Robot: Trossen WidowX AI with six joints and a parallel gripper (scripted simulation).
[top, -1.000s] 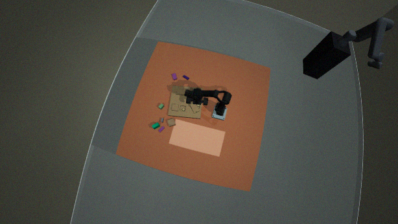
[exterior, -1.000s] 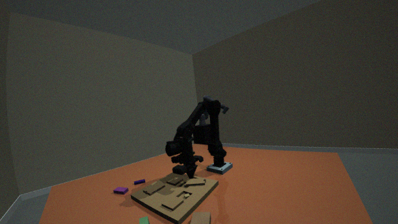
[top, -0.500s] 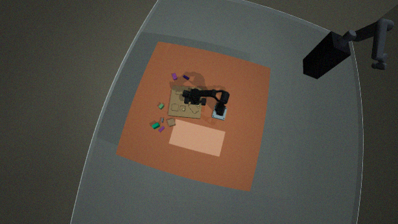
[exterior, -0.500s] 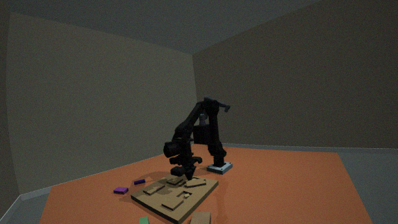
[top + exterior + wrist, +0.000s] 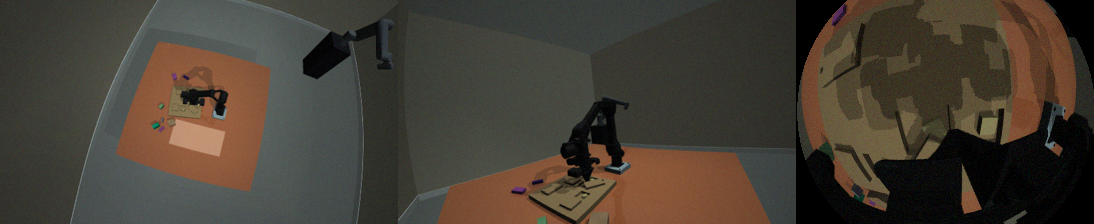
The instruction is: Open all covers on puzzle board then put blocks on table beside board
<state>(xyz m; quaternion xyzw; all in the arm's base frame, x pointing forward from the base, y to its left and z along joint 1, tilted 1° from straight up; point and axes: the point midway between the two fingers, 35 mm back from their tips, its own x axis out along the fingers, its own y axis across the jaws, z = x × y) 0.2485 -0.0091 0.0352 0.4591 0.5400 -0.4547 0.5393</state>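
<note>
My gripper tip is 70 mm short of the tan puzzle board. The rest, counted from my gripper tip: dark purple block 150 mm ahead, 260 mm to the right, 20 mm below.
</note>
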